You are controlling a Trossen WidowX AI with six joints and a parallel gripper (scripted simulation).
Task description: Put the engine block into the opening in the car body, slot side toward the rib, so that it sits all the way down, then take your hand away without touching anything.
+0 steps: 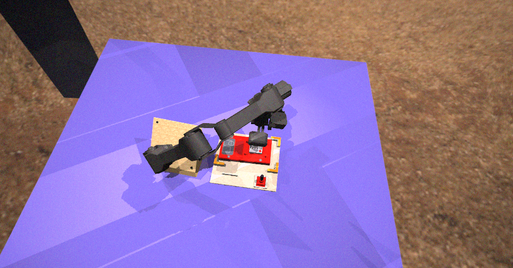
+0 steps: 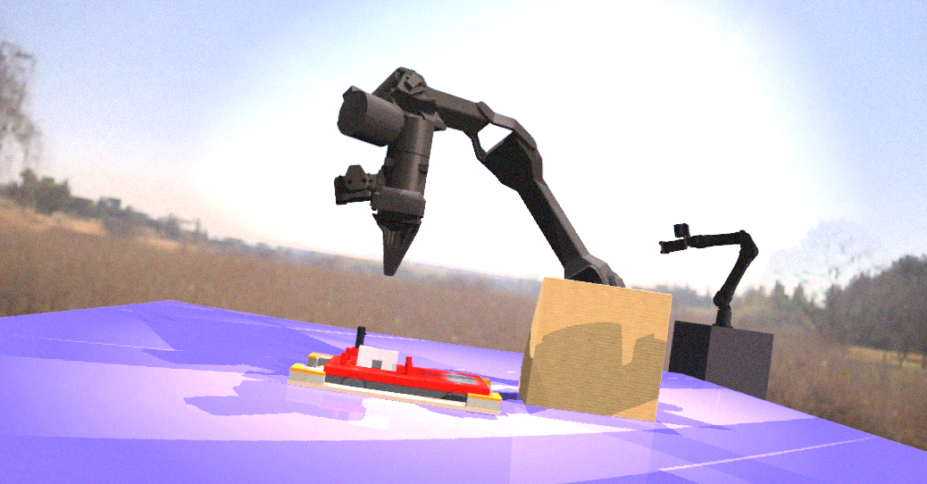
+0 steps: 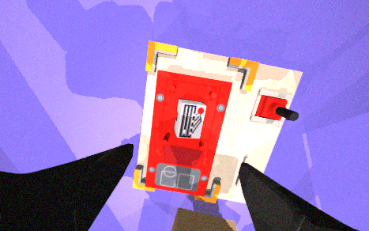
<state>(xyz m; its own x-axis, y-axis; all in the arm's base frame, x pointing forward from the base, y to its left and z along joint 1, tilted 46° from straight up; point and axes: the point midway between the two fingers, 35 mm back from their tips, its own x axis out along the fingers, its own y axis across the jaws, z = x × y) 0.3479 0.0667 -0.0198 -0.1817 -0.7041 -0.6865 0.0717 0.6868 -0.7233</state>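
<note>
Right now my gripper tip is 11 cm above the grey engine block. Also, from my gripper tip: black peg (13 cm to the right, 11 cm below, 2 cm ahead); beige base plate (13 cm below, 3 cm behind, 2 cm to the right).
</note>
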